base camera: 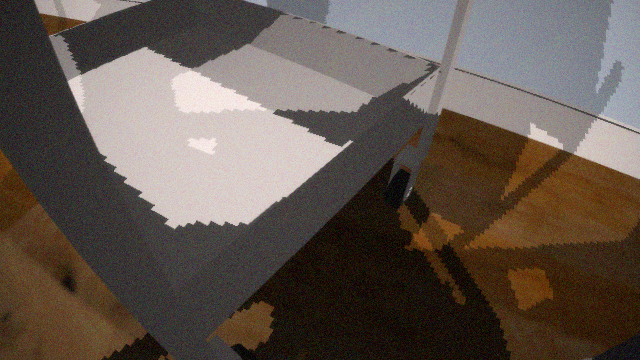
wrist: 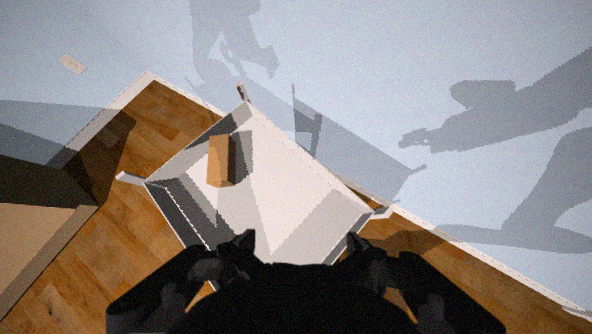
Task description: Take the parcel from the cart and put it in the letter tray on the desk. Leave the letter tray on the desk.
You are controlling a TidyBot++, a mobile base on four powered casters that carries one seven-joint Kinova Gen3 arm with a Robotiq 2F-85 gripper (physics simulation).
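Places are measured from the arm's base along level axes (x ahead, y left, z up), in metres.
Pixels of known places: gripper, between the fingertips: [wrist: 300,240].
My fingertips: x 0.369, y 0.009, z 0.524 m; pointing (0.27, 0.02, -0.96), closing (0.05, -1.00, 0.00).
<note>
Behind a point stands the place of what it marks.
The parcel [wrist: 218,160] @(x 0.517, y 0.228, z 0.318 m), an orange-brown box, lies on the top tray of the white cart [wrist: 280,170] @(x 0.518, y 0.077, z 0.266 m), toward its left side in the wrist view. In the base camera view, a lower shelf of the cart [base camera: 210,175] @(x 0.323, y 0.083, z -0.264 m) and one of its posts show close up. My gripper [wrist: 300,240] @(x 0.369, y 0.009, z 0.524 m) is open and empty. It hangs above the near part of the cart's top tray, apart from the parcel, which lies ahead and to the left of the fingers in the wrist view. The gripper and the parcel do not show in the base camera view. The letter tray does not show in either view.
A brown box-like piece with a flat top [wrist: 30,240] @(x 0.144, y 1.521, z -0.167 m) stands at the left edge of the wrist view. The pale blue wall [wrist: 350,45] @(x 0.768, y -0.075, z 0.439 m) is close behind the cart. Low raised rims and corner posts [wrist: 131,177] @(x 0.447, y 0.395, z 0.364 m) edge the cart's top. A caster [base camera: 398,187] @(x 0.396, y -0.122, z -0.353 m) stands on the wooden floor.
</note>
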